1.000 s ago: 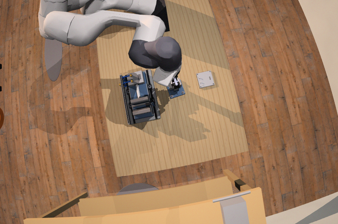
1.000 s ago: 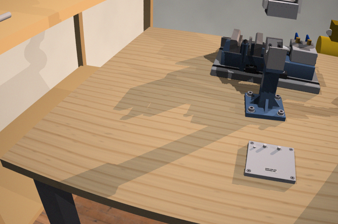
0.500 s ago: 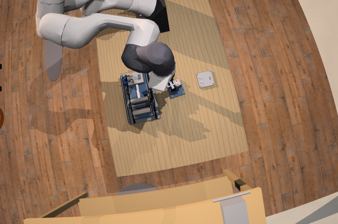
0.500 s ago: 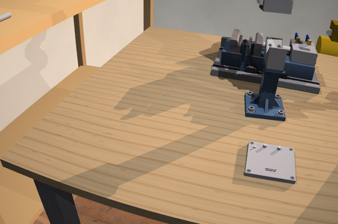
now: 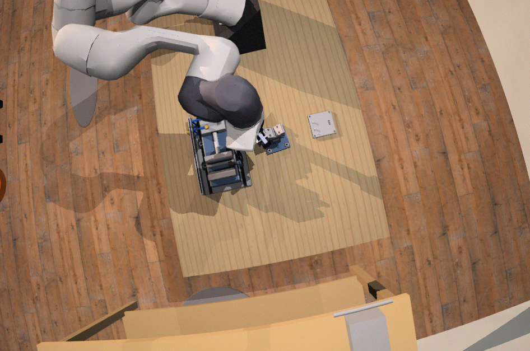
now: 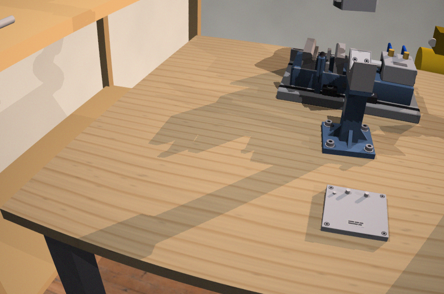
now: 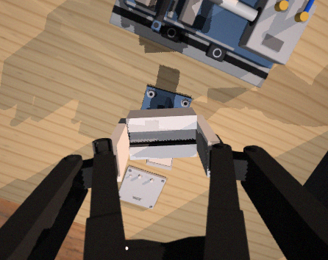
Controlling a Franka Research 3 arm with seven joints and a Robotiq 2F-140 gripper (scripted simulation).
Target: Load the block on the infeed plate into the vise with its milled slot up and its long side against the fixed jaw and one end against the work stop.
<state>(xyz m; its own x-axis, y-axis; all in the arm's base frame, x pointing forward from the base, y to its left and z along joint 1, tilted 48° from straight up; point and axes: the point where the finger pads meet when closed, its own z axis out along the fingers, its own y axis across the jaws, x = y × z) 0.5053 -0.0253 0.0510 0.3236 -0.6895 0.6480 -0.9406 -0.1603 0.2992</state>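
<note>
Now: hand 60 mm short of the fixed jaw, 170 mm to the left of it and 190 mm above it. From my hand the other things lie so: work stop: 30 mm ahead, 120 mm to the right, 180 mm below; v-block post: 20 mm behind, 50 mm to the left, 210 mm below; part: 20 mm below.
</note>
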